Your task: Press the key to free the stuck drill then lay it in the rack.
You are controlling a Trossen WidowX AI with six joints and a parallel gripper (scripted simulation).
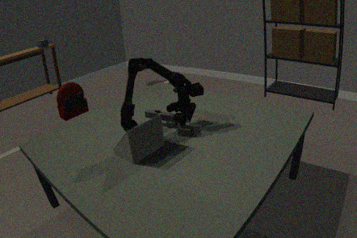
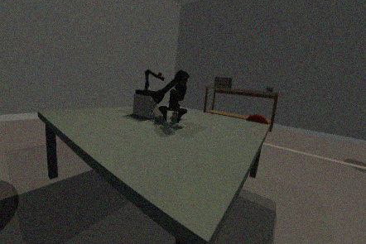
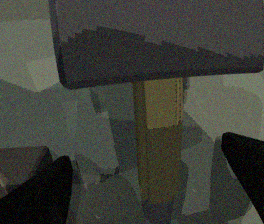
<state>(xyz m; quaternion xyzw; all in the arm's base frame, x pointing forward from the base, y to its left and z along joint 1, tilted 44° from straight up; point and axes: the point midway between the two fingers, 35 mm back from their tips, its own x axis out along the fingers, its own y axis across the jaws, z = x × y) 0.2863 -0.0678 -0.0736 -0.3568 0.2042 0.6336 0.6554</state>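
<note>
Now: gripper tip 10 mm past the drill, 40 mm to the right of it and 40 mm below it. The rest, counted from my gripper tip: grey fixture block: 30 mm behind, 140 mm to the left, 40 mm above; rack: 70 mm behind, 40 mm to the right, 10 mm above; key: 30 mm behind, 160 mm to the left, 40 mm above.
</note>
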